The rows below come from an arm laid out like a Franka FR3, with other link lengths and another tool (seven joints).
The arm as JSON. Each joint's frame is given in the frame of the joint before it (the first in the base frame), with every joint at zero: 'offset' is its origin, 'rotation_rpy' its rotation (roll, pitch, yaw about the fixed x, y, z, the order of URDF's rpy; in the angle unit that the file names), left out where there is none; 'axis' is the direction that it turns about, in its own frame. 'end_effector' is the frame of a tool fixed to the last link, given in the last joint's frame.
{
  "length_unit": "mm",
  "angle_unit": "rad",
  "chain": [
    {
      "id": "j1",
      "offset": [
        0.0,
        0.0,
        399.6
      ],
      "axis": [
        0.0,
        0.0,
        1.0
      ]
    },
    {
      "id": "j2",
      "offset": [
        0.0,
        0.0,
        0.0
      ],
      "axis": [
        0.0,
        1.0,
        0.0
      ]
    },
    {
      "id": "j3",
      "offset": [
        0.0,
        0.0,
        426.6
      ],
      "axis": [
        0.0,
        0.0,
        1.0
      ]
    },
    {
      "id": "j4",
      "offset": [
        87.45,
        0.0,
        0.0
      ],
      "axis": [
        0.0,
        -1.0,
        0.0
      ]
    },
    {
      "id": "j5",
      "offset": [
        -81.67,
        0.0,
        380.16
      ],
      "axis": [
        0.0,
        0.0,
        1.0
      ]
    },
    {
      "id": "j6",
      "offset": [
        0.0,
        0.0,
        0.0
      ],
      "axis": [
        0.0,
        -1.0,
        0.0
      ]
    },
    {
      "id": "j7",
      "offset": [
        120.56,
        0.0,
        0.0
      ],
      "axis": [
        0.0,
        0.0,
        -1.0
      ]
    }
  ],
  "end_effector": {
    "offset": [
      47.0,
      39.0,
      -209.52
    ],
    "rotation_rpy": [
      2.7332,
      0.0,
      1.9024
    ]
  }
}
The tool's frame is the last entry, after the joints.
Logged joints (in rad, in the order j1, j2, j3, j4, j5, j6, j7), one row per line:
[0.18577, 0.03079, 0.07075, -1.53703, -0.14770, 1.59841, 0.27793]
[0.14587, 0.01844, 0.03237, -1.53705, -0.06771, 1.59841, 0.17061]
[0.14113, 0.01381, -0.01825, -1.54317, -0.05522, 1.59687, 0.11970]
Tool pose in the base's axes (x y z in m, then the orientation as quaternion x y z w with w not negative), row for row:
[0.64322, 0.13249, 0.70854, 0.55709, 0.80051, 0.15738, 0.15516]
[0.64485, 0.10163, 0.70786, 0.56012, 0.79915, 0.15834, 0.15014]
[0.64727, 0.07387, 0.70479, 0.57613, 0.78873, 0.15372, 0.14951]
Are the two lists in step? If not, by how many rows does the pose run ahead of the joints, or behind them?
The pose runs 1 row ahead of the joints: the pose in row i belongs to the joints in row i + 1.
